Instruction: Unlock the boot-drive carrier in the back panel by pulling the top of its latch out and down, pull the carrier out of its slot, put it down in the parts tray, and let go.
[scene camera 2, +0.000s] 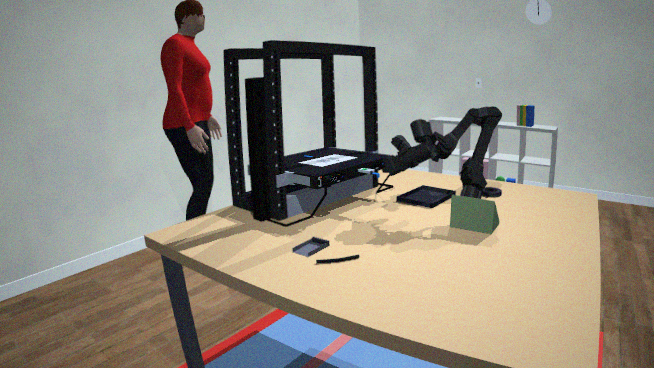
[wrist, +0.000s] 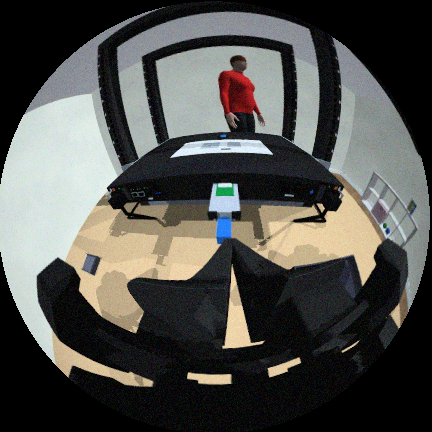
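Where they show: gripper, fingertip midpoint: (scene camera 2: 382, 171) (wrist: 229, 242); arm's base, origin of the base link: (scene camera 2: 469, 205).
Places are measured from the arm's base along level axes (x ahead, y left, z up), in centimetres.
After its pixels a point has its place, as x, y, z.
The boot-drive carrier (scene camera 2: 366, 171) {37.8, -3.1, 7.2} (wrist: 224, 202) {37.1, -4.4, 7.5}, pale grey with a green label, sticks out of the back panel of the black server (wrist: 225, 167) {42.2, -5.7, 9.2}. Its blue latch (scene camera 2: 376, 175) {33.7, -3.1, 6.2} (wrist: 223, 231) {33.9, -3.7, 6.7} is tilted out and down from the carrier's outer end. My gripper (scene camera 2: 385, 164) {32.0, -3.9, 7.6} (wrist: 229, 242) {32.0, -3.9, 7.6} is shut and empty. Its fingertips are just in front of the latch, slightly to its right in the wrist view; whether they touch it I cannot tell. A dark, shallow tray (scene camera 2: 425, 196) {22.2, -25.4, -6.2} (wrist: 354, 272) {22.1, -35.1, -5.9} lies on the table near the arm's base, partly hidden behind a finger in the wrist view.
The black rack frame (scene camera 2: 271, 100) {59.7, 20.4, 33.7} (wrist: 109, 100) {58.5, 17.3, 28.5} stands around the server. Cable loops (scene camera 2: 384, 187) (wrist: 134, 212) hang below the back panel. A small grey tray (scene camera 2: 311, 246) {37.9, 34.6, -6.4} (wrist: 91, 264) {37.0, 35.0, -6.6}, a black strip (scene camera 2: 337, 260) {26.3, 40.8, -5.9} and a green wedge-shaped block (scene camera 2: 472, 215) {-2.1, 4.9, -1.5} are on the table (scene camera 2: 425, 290) {0.8, 46.3, -6.6}. A person (scene camera 2: 185, 85) (wrist: 239, 92) stands behind the rack.
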